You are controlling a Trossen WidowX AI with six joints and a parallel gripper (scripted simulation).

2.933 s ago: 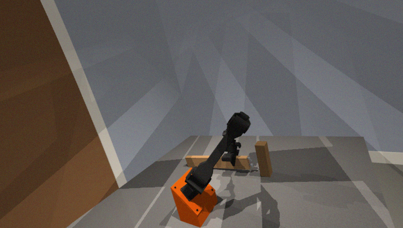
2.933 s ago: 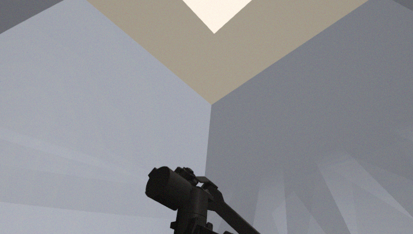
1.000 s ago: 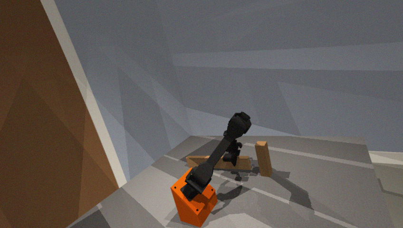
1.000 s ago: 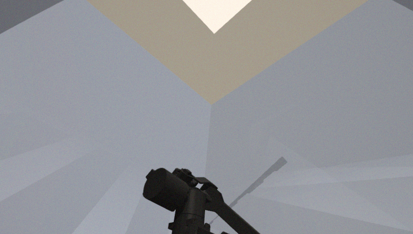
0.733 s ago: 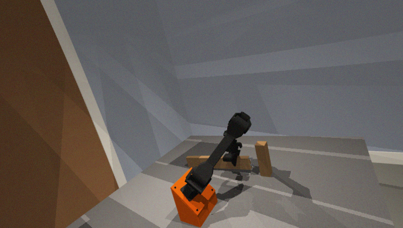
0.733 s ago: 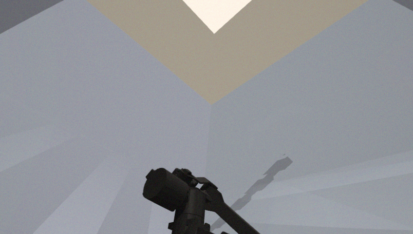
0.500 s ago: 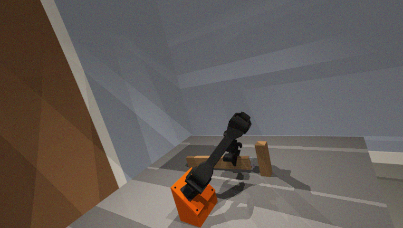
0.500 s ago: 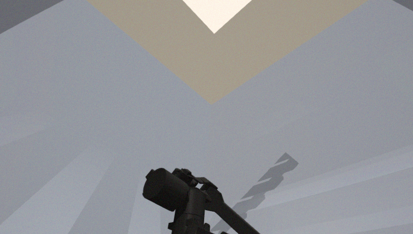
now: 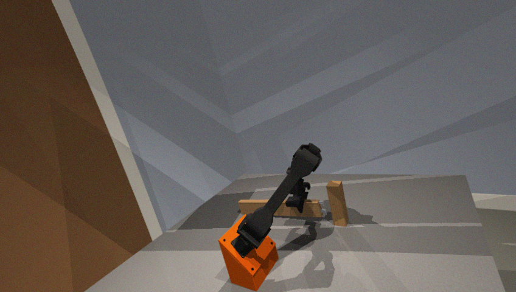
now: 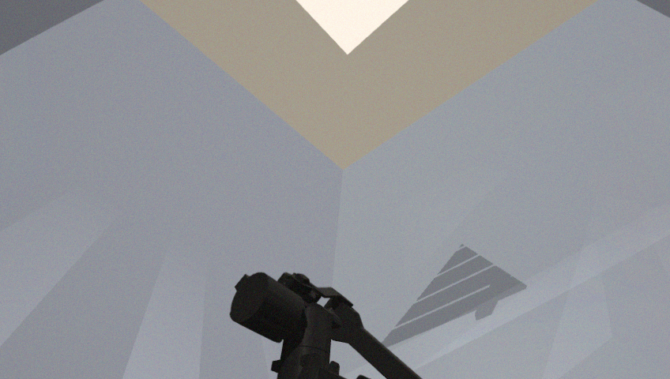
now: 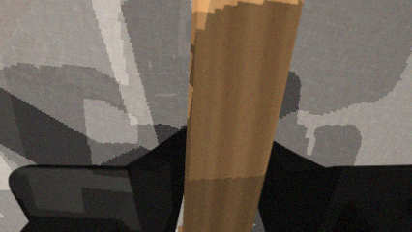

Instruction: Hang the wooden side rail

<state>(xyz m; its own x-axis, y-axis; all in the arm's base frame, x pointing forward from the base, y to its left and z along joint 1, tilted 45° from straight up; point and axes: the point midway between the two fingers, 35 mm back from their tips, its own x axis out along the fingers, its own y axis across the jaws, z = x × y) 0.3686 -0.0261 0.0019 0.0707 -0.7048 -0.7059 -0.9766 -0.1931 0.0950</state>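
The wooden headboard post lies 16 cm to the right of my gripper tip, 4 cm above it and 2 cm ahead of it.
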